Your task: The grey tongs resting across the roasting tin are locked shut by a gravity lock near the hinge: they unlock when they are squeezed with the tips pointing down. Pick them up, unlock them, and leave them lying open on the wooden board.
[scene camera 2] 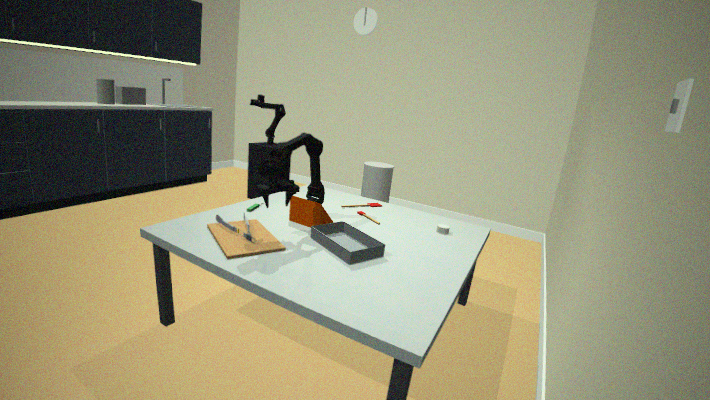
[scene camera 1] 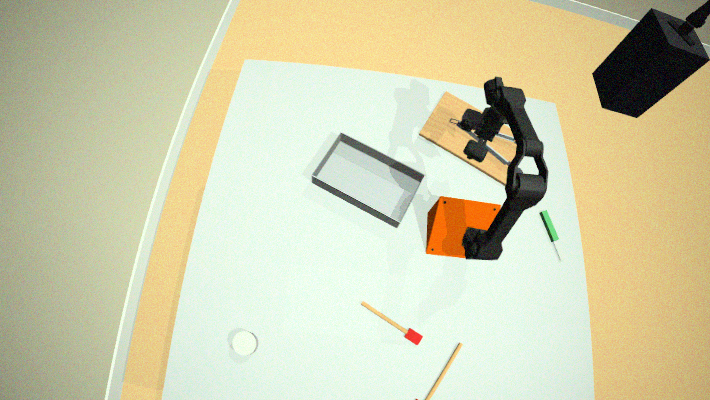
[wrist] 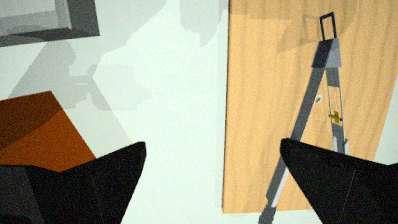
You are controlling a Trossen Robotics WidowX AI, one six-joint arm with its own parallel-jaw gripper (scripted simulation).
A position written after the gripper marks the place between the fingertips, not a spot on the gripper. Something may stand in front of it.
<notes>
The gripper (scene camera 1: 473, 147) is open and holds nothing. Further things: a wooden board (scene camera 1: 438, 129) and a grey roasting tin (scene camera 1: 352, 170).
The gripper also shows in the wrist view (wrist: 213, 146). The wooden board also shows in scene camera 2 (scene camera 2: 233, 245) and in the wrist view (wrist: 269, 59). The grey roasting tin is seen too in scene camera 2 (scene camera 2: 351, 245).
</notes>
